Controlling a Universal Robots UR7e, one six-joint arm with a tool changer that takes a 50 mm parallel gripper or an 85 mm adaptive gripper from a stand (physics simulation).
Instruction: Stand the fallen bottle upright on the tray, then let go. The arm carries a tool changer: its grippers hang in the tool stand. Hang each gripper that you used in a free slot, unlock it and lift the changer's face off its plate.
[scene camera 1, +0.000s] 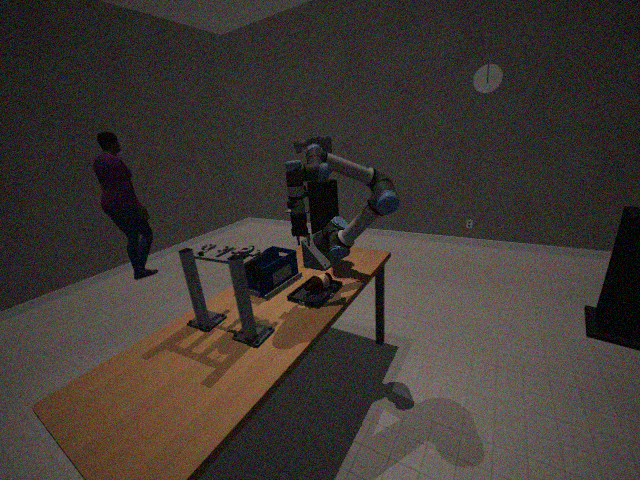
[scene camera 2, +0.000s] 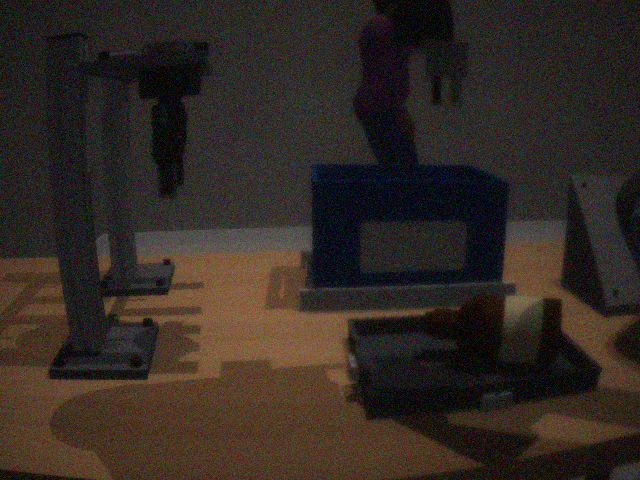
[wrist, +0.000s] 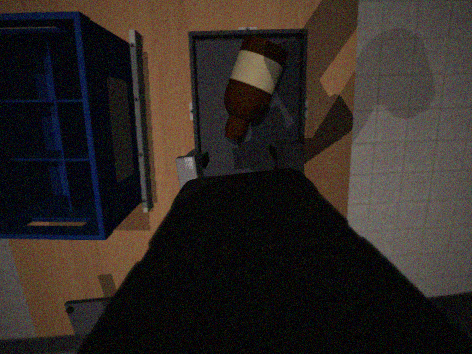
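Where they show: arm's base, origin of the base link: (scene camera 1: 322, 242).
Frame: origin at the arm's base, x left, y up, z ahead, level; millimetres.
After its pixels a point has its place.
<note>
The brown bottle (scene camera 1: 319, 282) @[x 261, y -60, z 355 mm] (scene camera 2: 523, 330) @[x 276, y -66, z 317 mm] (wrist: 256, 72) @[x 241, y -43, z 313 mm] with a cream label lies on its side in the dark tray (scene camera 1: 298, 298) @[x 232, y -96, z 492 mm] (scene camera 2: 439, 397) @[x 341, y -105, z 414 mm] (wrist: 212, 90) @[x 173, y -117, z 341 mm]. Its neck points toward the tool stand (scene camera 1: 193, 289) @[x -5, y 76, z 891 mm] (scene camera 2: 74, 206) @[x 266, y 63, z 797 mm] (wrist: 90, 316) @[x -54, y -110, z 837 mm]. My gripper (scene camera 1: 298, 240) (scene camera 2: 446, 98) (wrist: 238, 156), the parallel one on the arm, is open and empty. It points down and hangs high above the table; in the wrist view its fingers appear beyond the bottle's neck. The other gripper (scene camera 2: 169, 187), black, hangs in the tool stand.
A blue divided crate (scene camera 1: 276, 268) @[x 50, y 13, z 457 mm] (scene camera 2: 336, 232) @[x 57, y -16, z 523 mm] (wrist: 90, 125) @[x 45, y 53, z 404 mm] stands beside the tray, on the side away from the near table edge. The arm's slanted grey base bracket (scene camera 1: 314, 256) @[x 45, y -36, z 141 mm] (scene camera 2: 602, 242) @[x 42, y -31, z 119 mm] is at the table's far end. A person (scene camera 1: 116, 186) (scene camera 2: 385, 77) stands beyond the table.
</note>
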